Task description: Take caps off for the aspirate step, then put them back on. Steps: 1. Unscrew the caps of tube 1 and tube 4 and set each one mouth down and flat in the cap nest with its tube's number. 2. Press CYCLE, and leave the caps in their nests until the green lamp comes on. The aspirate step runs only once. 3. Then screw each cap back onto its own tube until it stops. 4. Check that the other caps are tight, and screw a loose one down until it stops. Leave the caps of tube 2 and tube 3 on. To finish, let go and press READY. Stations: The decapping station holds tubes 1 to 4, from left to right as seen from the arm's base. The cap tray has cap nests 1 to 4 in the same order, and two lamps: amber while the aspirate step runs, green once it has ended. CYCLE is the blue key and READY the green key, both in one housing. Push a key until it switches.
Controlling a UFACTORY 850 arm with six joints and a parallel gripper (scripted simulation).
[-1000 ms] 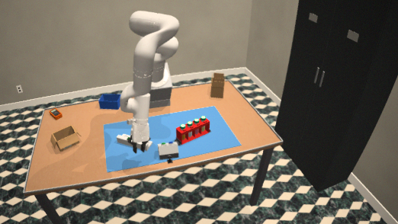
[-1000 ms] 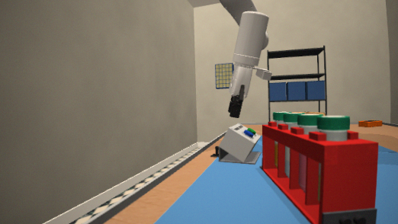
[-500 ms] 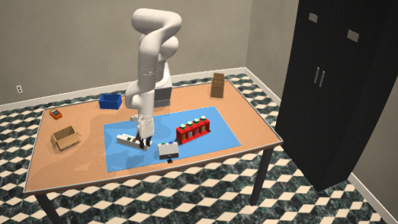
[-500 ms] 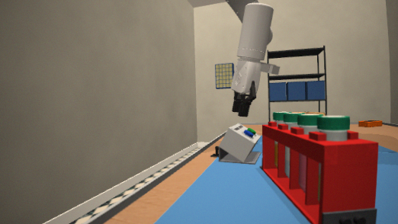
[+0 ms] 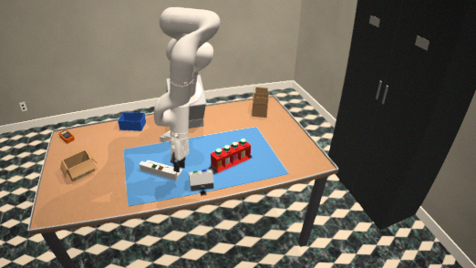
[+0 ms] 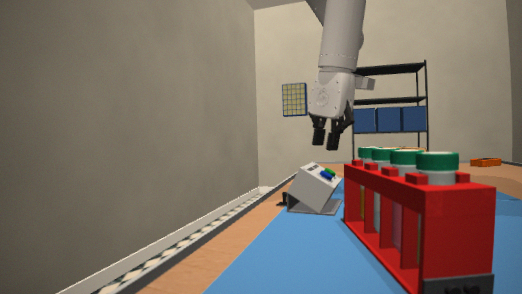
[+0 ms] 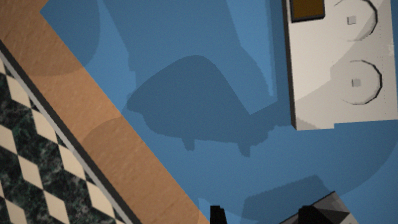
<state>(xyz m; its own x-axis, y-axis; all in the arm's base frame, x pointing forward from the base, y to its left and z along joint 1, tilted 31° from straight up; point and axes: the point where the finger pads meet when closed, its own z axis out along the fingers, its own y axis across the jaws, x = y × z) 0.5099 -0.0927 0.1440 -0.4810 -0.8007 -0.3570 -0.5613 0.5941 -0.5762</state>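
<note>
Now: hand 36 cm to the right of the green cap, 16 cm past it and 2 cm above it. From my hand the other things lie so: green ready key: 8 cm to the left, 7 cm below, 2 cm behind; then key housing: 10 cm to the left, 8 cm below; then blue cycle key: 12 cm to the left, 7 cm below, 2 cm behind.
</note>
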